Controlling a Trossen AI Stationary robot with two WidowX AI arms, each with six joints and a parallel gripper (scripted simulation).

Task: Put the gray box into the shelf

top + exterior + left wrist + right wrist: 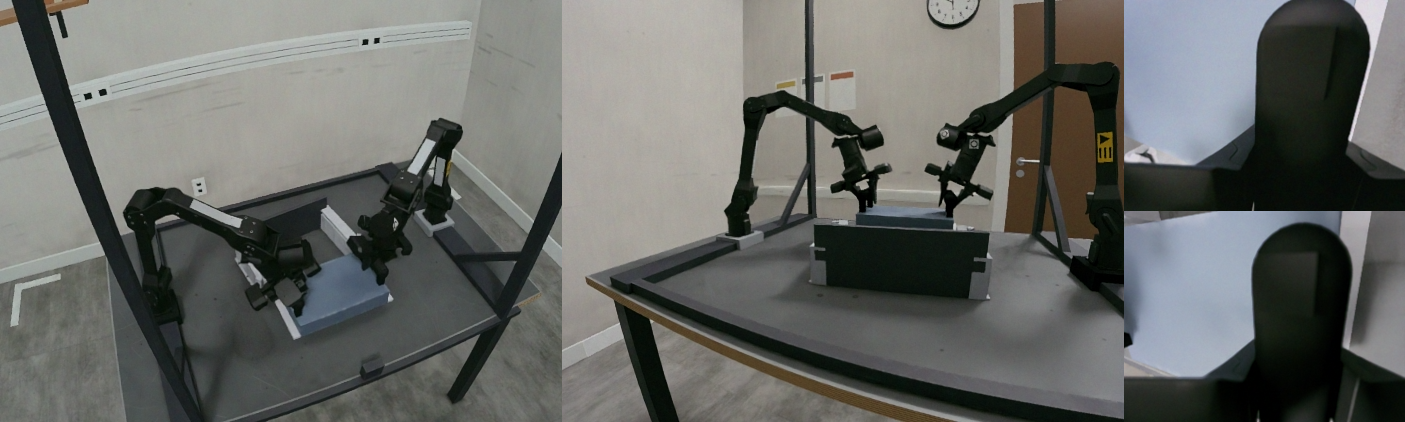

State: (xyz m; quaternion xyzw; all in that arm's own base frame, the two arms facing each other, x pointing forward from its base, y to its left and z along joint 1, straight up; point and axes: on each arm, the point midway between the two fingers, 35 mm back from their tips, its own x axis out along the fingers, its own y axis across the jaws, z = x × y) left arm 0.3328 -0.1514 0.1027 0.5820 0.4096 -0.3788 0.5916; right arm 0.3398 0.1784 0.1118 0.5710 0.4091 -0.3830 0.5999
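Now: the gray box 12 cm to the left of my right hand and 5 cm below it. The rest, counted from my right hand: dark back panel 30 cm ahead, 14 cm to the left, 6 cm below.
Right now my left hand is 12 cm to the left of the gray box and 5 cm above it. From my left hand the other things lie so: dark back panel 30 cm ahead, 10 cm to the right, 6 cm below.
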